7 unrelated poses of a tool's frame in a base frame.
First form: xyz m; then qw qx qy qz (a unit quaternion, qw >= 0).
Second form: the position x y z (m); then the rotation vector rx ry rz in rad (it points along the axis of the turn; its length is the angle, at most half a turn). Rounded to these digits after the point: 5 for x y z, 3 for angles.
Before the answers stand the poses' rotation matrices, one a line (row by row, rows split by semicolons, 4 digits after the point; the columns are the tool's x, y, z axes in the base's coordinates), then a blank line. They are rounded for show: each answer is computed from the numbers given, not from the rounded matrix.
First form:
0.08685, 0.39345, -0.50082, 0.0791, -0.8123, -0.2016, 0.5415
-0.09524, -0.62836, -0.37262, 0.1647, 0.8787, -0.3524, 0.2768
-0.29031, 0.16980, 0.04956, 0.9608, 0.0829, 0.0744, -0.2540
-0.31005, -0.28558, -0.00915, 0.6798, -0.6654, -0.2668, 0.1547
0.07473, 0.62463, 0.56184, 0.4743, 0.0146, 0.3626, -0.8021
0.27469, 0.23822, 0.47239, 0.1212, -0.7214, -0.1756, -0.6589
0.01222, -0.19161, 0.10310, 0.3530, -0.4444, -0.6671, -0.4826
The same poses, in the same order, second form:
0.3322 0.2419 -0.9117; 0.4132 -0.9062 -0.0898; -0.8479 -0.3469 -0.4010
0.5984 -0.7105 0.3704; -0.5281 -0.6974 -0.4845; 0.6025 0.0944 -0.7925
0.8599 0.5004 0.1008; -0.4757 0.8572 -0.1971; -0.1851 0.1215 0.9752
0.8098 0.1447 -0.5686; 0.5654 0.0666 0.8221; 0.1569 -0.9872 -0.0279
-0.5497 0.7714 0.3205; -0.7503 -0.2871 -0.5955; -0.3674 -0.5678 0.7366
0.0701 0.4130 0.9080; 0.0936 -0.9090 0.4062; 0.9931 0.0565 -0.1024
-0.3558 0.9336 -0.0420; 0.2522 0.1392 0.9576; 0.8999 0.3301 -0.2850

0.08685, 0.39345, -0.50082, -2.431, -0.603, 1.621
-0.09524, -0.62836, -0.37262, 2.504, -1.004, 0.789
-0.29031, 0.16980, 0.04956, 0.168, 0.151, -0.515
-0.31005, -0.28558, -0.00915, -1.494, -0.599, 0.347
0.07473, 0.62463, 0.56184, 0.036, 0.887, -1.962
0.27469, 0.23822, 0.47239, -2.106, -0.513, -1.924
0.01222, -0.19161, 0.10310, -1.149, -1.725, -1.248

